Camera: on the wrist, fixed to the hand. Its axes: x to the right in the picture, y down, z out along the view.
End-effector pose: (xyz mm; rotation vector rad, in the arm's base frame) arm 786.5 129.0 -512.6 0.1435 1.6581 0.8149
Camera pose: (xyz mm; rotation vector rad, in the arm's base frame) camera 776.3 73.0 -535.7 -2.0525 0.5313 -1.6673
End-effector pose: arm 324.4 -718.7 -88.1 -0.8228 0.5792 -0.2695
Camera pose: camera 299.5 -769.4 -64.1 0.6286 0.6623 2.6878
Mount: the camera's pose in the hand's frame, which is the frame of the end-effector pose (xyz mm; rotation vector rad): -7.0 -51.6 -32.5 0.1231 0.5656 -3.0637
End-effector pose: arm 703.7 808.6 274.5 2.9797 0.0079 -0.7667
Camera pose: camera 712.1 862.2 303.1 -0.1483 -2.5356 -0.3766
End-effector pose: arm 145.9 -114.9 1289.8 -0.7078 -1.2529 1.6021
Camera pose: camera 193.4 -107.1 1327.8 0.8725 -0.3896 -1.0703
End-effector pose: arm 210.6 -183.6 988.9 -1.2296 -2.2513 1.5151
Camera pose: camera 204.9 -173.5 1049.2 1.4674 -0.8590 -0.2691
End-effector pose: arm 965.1 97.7 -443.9 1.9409 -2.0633 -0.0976
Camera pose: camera 1023.7 105.5 -427.4 2.1848 2.0518 0.0013
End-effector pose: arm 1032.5 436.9 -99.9 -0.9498 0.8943 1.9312
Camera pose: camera 1089.5 430.2 -121.7 -1.0531 -0.5831 -1.0242
